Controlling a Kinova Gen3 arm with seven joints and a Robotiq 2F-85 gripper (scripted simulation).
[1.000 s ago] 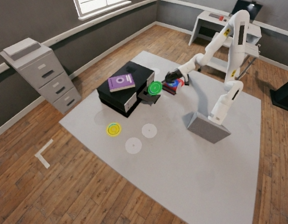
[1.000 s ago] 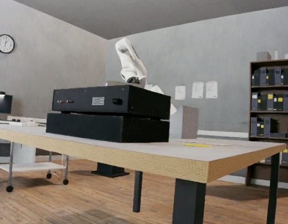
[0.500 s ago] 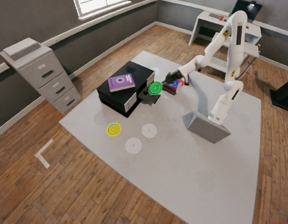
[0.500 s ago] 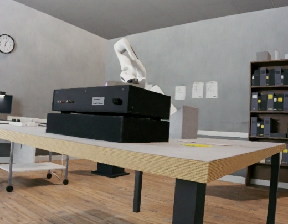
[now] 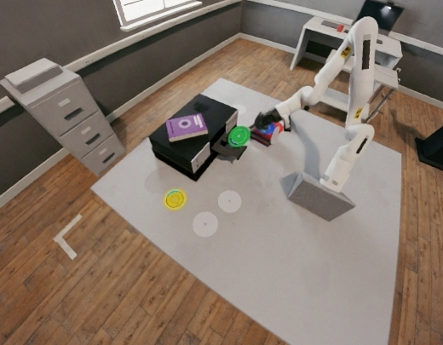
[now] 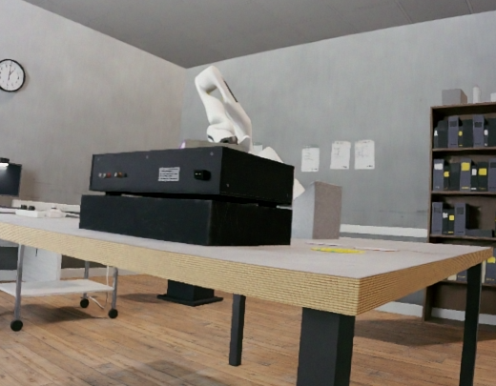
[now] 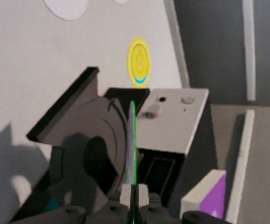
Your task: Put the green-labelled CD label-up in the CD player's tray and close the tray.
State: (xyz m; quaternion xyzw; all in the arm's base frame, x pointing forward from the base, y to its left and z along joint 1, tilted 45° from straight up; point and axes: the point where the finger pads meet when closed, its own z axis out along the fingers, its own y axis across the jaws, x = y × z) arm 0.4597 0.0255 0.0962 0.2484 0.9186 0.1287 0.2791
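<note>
Right now the CD is 50 mm to the left of my hand, 50 mm ahead of it and 40 mm below it. Round my hand: purple book 300 mm ahead, 130 mm to the left, 30 mm below; black block 400 mm to the right, 220 mm below, 140 mm behind.
</note>
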